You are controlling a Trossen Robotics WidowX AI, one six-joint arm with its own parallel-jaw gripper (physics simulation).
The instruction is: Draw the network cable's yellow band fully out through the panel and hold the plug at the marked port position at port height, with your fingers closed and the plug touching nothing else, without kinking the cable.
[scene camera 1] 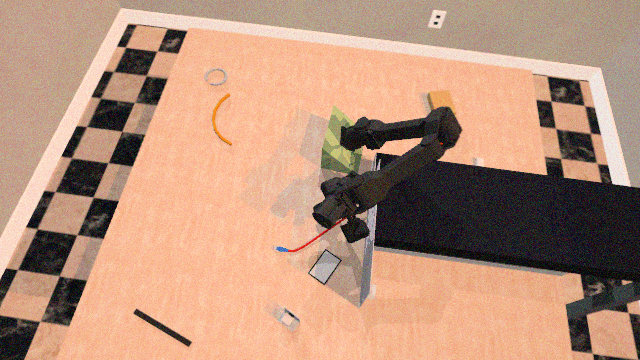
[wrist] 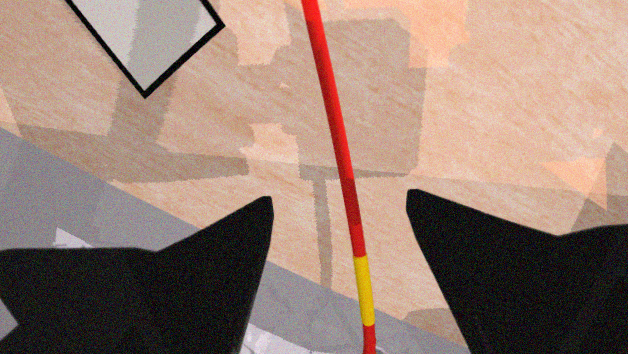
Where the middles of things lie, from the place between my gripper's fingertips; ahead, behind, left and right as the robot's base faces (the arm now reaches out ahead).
Right now my hand is 10 cm short of the grey panel [wrist: 56, 203], 7 cm to the right of it and 7 cm below it.
